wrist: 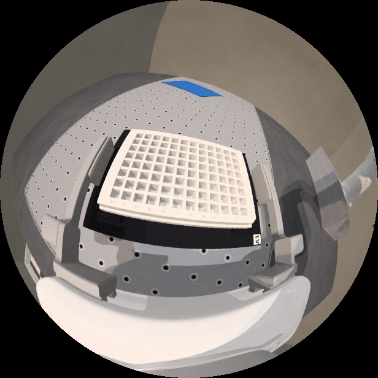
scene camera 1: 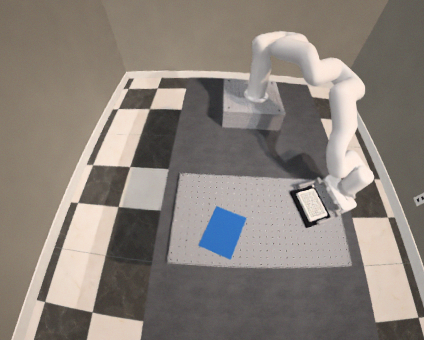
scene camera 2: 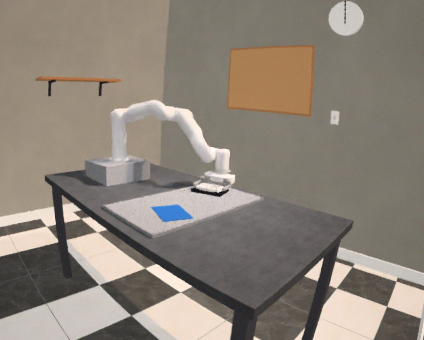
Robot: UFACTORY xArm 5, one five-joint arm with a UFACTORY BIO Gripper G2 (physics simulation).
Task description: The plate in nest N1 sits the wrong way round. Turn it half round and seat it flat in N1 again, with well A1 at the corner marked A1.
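Observation:
The white plate (scene camera 1: 312,205) (scene camera 2: 211,188) (wrist: 175,190) with a grid of square wells lies level in the black nest (scene camera 1: 303,212) (scene camera 2: 217,193) (wrist: 165,234). The marks along its near rim in the wrist view are too small to read surely. A white label A1 (wrist: 257,239) is at the nest's near right corner in the wrist view. My gripper (scene camera 1: 314,203) (scene camera 2: 212,185) (wrist: 182,171) is wide open over the nest. One finger stands at each short side of the plate, with a gap beside the left finger; contact on the right cannot be told.
A blue sheet (scene camera 1: 223,232) (scene camera 2: 171,213) (wrist: 192,88) lies flat on the perforated grey board (scene camera 1: 187,220) (scene camera 2: 225,205), across from the nest. The arm's grey base block (scene camera 1: 252,120) (scene camera 2: 117,172) (wrist: 327,195) stands on the dark table (scene camera 1: 250,300) (scene camera 2: 260,250) behind the board.

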